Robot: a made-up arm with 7 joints. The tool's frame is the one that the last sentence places. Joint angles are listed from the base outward.
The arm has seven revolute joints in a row. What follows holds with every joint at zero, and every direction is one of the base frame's. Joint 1 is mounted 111.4 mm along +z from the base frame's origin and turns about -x. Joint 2 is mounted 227.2 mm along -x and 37.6 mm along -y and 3.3 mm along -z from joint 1 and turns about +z. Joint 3 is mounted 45.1 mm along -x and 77.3 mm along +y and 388.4 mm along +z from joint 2 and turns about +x. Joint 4 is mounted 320.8 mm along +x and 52.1 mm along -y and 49.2 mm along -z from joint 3 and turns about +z. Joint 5 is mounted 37.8 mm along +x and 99.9 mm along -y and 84 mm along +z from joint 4 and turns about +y. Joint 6 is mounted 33.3 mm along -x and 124.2 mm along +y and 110.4 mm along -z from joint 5 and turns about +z. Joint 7 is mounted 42.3 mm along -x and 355.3 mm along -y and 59.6 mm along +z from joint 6 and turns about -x. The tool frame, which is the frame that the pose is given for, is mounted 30.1 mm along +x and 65.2 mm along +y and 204.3 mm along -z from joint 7; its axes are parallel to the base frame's.
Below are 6 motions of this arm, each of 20 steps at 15 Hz.
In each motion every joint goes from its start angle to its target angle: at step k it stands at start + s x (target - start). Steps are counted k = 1, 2, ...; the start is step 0. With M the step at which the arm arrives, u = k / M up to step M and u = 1 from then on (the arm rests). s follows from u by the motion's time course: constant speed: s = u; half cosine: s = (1 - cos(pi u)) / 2; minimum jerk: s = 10 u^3 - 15 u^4 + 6 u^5.
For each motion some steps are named. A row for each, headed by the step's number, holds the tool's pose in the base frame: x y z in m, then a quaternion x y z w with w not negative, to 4 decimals.
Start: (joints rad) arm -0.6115 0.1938 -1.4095 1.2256 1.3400 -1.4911 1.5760
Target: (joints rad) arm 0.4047 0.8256 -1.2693 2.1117 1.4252 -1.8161 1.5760
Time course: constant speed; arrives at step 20
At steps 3, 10, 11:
3: -0.1960 0.2217 1.0399 0.9318 0.0046 0.1465 0.3321
10: -0.3347 0.5065 0.9275 0.8216 0.2595 0.1517 0.4843
11: -0.3534 0.5404 0.9053 0.7995 0.2957 0.1456 0.5021

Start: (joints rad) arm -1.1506 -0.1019 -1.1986 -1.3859 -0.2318 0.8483 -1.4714
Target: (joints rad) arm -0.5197 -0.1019 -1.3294 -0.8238 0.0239 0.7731 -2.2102
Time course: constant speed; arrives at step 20
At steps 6, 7, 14, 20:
6: 0.0067 -0.4613 0.4775 0.5768 -0.1680 -0.1208 0.7902
7: 0.0091 -0.4505 0.5000 0.5833 -0.1610 -0.1104 0.7885
14: 0.0315 -0.3579 0.6475 0.6230 -0.0974 -0.0625 0.7736
20: 0.0627 -0.2558 0.7540 0.6485 -0.0343 -0.0599 0.7581

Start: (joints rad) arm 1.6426 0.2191 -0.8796 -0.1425 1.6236 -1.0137 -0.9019
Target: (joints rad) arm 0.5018 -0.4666 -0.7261 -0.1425 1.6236 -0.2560 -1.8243
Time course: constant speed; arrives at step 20
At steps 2, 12, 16, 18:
2: -0.0470 0.5949 -0.0223 -0.6385 -0.4135 -0.5733 0.3045
12: 0.0801 0.4834 0.4668 -0.1998 -0.2914 -0.7524 0.5559
16: 0.1003 0.3292 0.6311 0.0123 -0.2466 -0.7973 0.5508
18: 0.1015 0.2310 0.6951 0.1160 -0.2257 -0.8135 0.5233

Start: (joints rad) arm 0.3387 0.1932 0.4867 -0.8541 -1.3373 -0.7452 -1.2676
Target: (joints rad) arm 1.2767 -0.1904 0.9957 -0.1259 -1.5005 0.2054 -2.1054
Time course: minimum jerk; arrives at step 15
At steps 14, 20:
14: -0.0642 0.1626 0.3186 0.4434 -0.2850 0.6631 0.5314
20: -0.0644 0.1627 0.3188 0.4430 -0.2827 0.6645 0.5312

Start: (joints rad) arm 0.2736 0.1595 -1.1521 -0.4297 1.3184 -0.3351 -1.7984
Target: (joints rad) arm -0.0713 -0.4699 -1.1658 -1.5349 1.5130 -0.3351 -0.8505
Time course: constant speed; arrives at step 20
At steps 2, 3, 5, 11, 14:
2: 0.0181 0.2576 0.6790 0.1804 -0.3020 -0.5931 0.7242
3: 0.0112 0.2378 0.6759 0.1831 -0.3056 -0.6163 0.7024
5: -0.0020 0.2017 0.6662 0.1893 -0.3091 -0.6613 0.6567
11: -0.0281 0.1212 0.6141 0.2145 -0.2941 -0.7801 0.5089
14: -0.0286 0.0943 0.5800 0.2311 -0.2758 -0.8270 0.4319

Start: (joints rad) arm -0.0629 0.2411 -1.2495 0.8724 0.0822 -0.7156 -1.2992
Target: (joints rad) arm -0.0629 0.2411 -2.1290 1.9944 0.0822 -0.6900 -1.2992
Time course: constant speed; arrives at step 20
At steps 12, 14, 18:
12: 0.0849 0.1202 0.6540 -0.2717 0.3736 0.1128 0.8797
14: 0.0932 0.1336 0.6425 -0.3108 0.4210 0.0935 0.8470
18: 0.1080 0.1528 0.6144 -0.3771 0.5104 0.0406 0.7718

